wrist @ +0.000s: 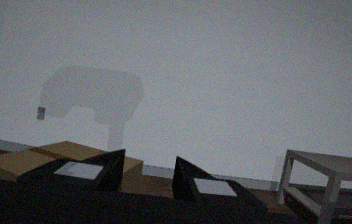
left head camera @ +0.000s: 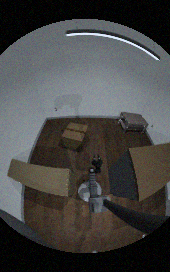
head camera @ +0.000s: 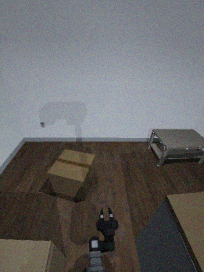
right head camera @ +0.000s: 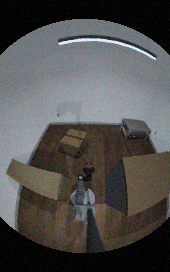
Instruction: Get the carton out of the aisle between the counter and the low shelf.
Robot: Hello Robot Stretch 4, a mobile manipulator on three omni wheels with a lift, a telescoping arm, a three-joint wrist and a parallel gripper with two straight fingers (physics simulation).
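Seen in the pictures: gripper, between the fingertips: point(wrist: 149, 168) point(left head camera: 95, 153) point(head camera: 105, 207) point(right head camera: 88, 161); robot's base, origin of its link: point(right head camera: 83, 197).
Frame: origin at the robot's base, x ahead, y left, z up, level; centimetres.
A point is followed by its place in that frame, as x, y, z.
Note:
The carton point(head camera: 68, 172) {104.6, 28.3, 37.9} point(left head camera: 74, 138) {97.1, 24.1, 37.7} point(right head camera: 73, 142) {102.5, 21.9, 38.0} is a brown box with a darker tape strip. It stands on the floor ahead and to the left of my gripper point(head camera: 105, 211) point(left head camera: 96, 157) point(right head camera: 89, 164) {49.8, -8.4, 64.4}. In the wrist view the carton point(wrist: 65, 150) {131.6, 32.4, 37.9} shows low at the left, partly behind the left finger. There my gripper point(wrist: 149, 168) {49.8, -8.4, 64.4} is open, with no object between its fingers. The counter point(head camera: 190, 215) {29.9, -49.7, 88.3} point(left head camera: 150, 167) {12.2, -66.7, 88.3} point(right head camera: 145, 180) {11.6, -64.7, 88.3}, with a tan top and dark side, stands at the right. The low shelf point(head camera: 25, 252) {26.9, 41.4, 58.3} point(left head camera: 40, 179) {13.1, 66.9, 58.3} point(right head camera: 37, 180) {14.8, 61.2, 58.3} is tan and stands at the left.
A small grey table point(head camera: 180, 137) {165.4, -155.6, 42.4} point(left head camera: 134, 119) {155.8, -149.3, 42.4} point(right head camera: 136, 126) {154.3, -148.4, 42.3} point(wrist: 325, 161) {164.7, -127.7, 42.3} stands near the back wall at the right. A small outlet point(head camera: 42, 124) {224.8, 97.5, 38.6} point(wrist: 41, 113) {224.4, 96.8, 37.6} is on the back wall, beside the robot's shadow. A pale baseboard runs along the wall's foot.

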